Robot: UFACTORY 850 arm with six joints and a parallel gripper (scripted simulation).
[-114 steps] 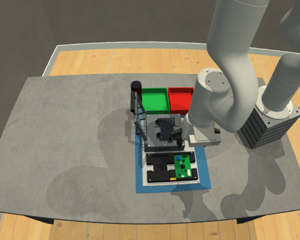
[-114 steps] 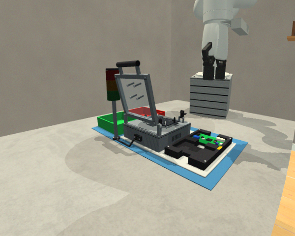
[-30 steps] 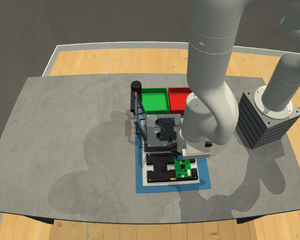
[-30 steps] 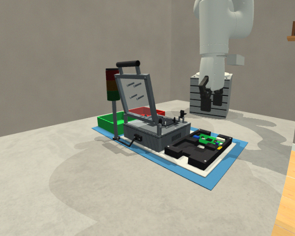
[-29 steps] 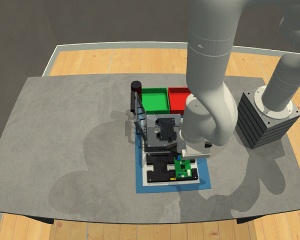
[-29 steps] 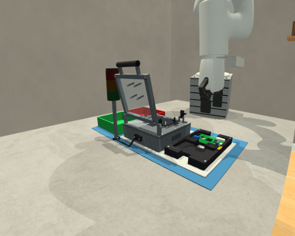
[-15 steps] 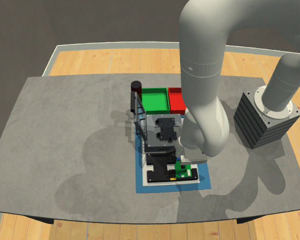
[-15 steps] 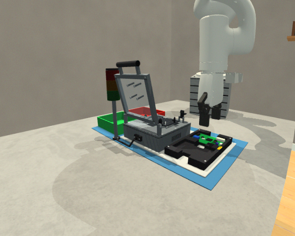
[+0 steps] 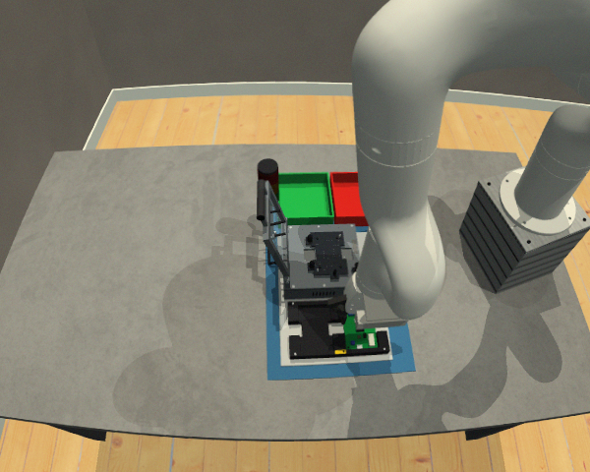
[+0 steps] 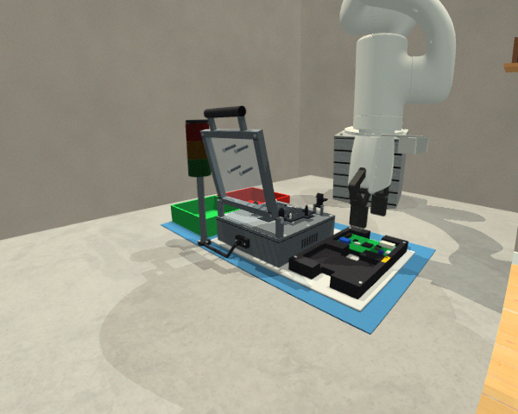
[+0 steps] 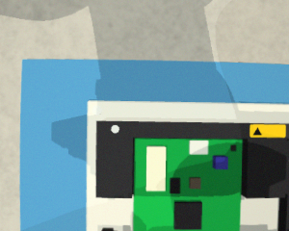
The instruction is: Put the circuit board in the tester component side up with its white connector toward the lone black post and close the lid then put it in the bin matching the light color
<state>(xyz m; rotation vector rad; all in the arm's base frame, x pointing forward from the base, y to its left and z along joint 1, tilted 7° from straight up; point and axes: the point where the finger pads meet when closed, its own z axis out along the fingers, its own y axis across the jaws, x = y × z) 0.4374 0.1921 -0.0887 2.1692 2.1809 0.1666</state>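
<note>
Now: the green circuit board 60 mm below my hand. Round my hand: tester bed 70 mm ahead, 160 mm to the right, 10 mm below; tester lid 190 mm ahead, 170 mm to the right, 100 mm above; black latch block 110 mm to the right, 10 mm above.
</note>
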